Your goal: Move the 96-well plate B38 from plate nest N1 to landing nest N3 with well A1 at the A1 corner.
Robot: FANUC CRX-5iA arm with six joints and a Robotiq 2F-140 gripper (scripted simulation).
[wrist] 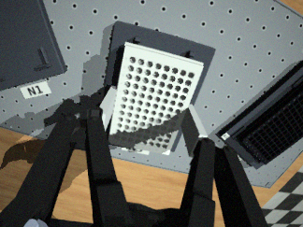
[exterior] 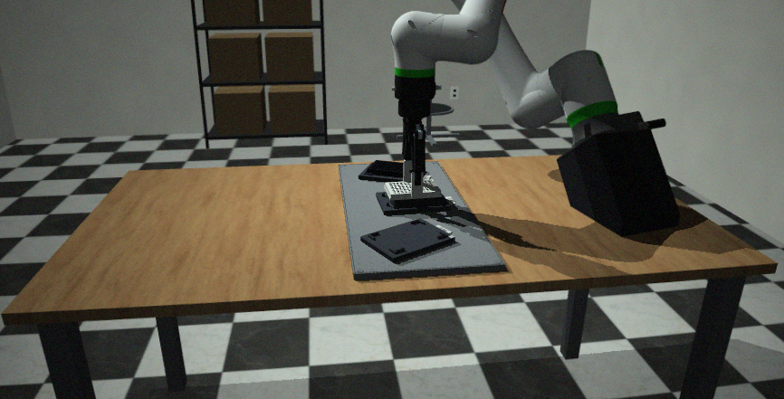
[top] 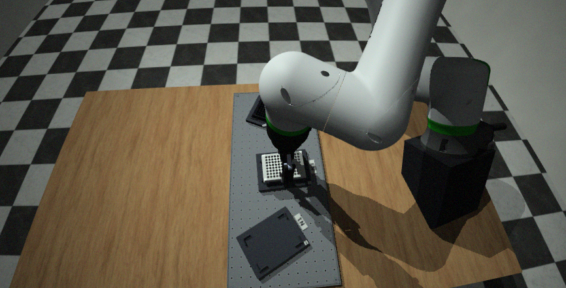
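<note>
My hand is 20 mm above the white 96-well plate B38. Also, from my hand: landing nest N3: 50 mm below; black plate B83: 20 mm ahead, 210 mm to the right, 40 mm below; N1 label: 40 mm behind, 160 mm to the left, 60 mm below.
</note>
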